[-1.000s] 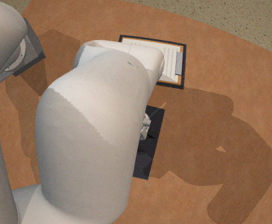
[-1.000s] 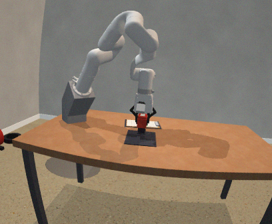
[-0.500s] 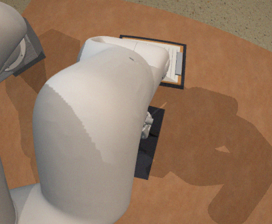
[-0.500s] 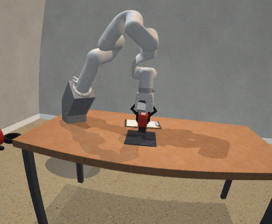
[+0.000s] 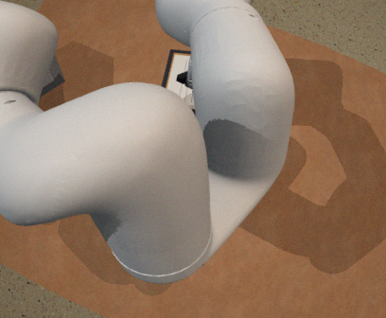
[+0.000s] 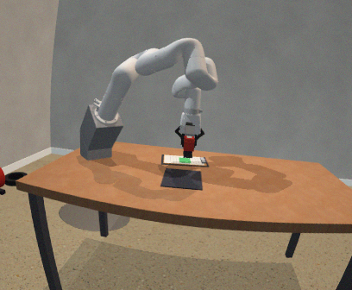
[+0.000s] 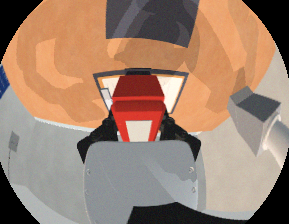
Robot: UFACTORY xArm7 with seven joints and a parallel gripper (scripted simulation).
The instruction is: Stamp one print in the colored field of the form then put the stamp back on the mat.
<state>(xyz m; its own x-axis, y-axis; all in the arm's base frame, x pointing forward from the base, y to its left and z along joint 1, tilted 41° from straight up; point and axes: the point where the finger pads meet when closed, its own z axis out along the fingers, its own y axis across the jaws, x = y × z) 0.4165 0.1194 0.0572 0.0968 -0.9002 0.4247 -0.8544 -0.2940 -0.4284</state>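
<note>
Now: the form 11 cm below my hand and 8 cm to the left of it. From my hand the other things lie so: dark mat (20 cm to the right, 12 cm below, 2 cm behind); red stamp (2 cm below).
</note>
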